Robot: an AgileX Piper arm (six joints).
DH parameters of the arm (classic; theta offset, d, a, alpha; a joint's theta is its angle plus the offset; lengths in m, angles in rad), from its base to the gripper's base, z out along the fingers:
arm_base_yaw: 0 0.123 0 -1.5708
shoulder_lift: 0.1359 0 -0.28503 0
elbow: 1.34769 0 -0.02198 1.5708
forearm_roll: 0 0.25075 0 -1.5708
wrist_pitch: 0 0 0 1.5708
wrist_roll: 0 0.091 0 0
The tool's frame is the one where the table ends.
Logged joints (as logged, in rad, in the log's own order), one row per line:
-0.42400, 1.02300, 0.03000, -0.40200, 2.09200, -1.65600
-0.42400, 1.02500, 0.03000, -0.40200, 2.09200, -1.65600
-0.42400, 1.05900, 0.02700, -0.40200, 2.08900, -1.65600
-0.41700, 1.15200, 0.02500, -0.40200, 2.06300, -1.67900
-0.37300, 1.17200, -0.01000, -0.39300, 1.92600, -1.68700
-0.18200, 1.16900, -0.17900, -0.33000, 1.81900, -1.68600
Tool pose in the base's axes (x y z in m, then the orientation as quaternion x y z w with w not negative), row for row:
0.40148, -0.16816, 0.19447, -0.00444, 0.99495, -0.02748, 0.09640
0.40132, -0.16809, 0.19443, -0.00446, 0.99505, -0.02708, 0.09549
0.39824, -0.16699, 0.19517, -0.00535, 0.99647, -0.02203, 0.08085
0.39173, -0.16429, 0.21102, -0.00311, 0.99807, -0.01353, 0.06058
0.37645, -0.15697, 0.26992, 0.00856, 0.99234, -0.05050, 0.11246
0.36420, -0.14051, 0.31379, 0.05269, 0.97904, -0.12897, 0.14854
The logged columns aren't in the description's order. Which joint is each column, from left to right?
Columns, left to right: wrist_roll, wrist_pitch, forearm_roll, arm_base_yaw, shoulder_lift, elbow.
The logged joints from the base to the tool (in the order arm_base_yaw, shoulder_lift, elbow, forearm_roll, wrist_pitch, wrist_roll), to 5 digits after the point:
-0.40200, 2.09200, -1.65600, 0.03000, 1.02300, -0.42400
-0.40200, 2.09200, -1.65600, 0.03000, 1.02500, -0.42400
-0.40200, 2.08900, -1.65600, 0.02700, 1.05900, -0.42400
-0.40200, 2.06300, -1.67900, 0.02500, 1.15200, -0.41700
-0.39300, 1.92600, -1.68700, -0.01000, 1.17200, -0.37300
-0.33000, 1.81900, -1.68600, -0.17900, 1.16900, -0.18200

